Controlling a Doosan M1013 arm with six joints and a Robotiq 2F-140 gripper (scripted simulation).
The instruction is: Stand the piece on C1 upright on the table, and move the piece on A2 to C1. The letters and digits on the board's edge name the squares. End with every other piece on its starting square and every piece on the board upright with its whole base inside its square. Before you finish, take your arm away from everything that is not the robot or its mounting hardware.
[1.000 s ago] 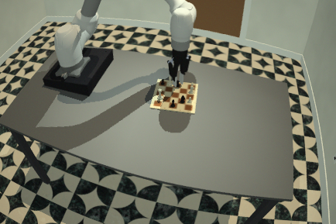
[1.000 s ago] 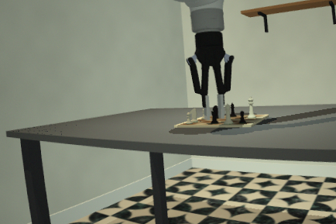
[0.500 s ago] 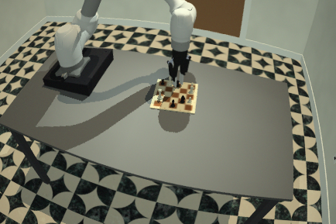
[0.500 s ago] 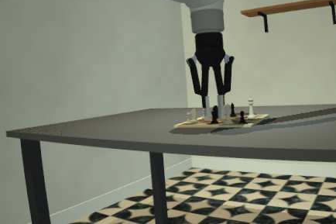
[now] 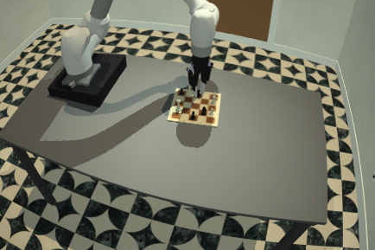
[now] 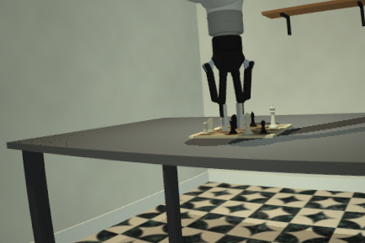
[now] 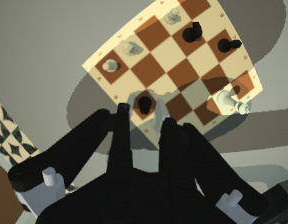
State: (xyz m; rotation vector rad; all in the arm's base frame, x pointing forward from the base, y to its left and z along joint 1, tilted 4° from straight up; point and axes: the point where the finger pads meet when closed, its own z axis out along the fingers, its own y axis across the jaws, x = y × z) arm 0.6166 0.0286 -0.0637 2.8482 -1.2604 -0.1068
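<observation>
Now: hand 7 cm to the left of the chessboard and 5 cm above it.
</observation>
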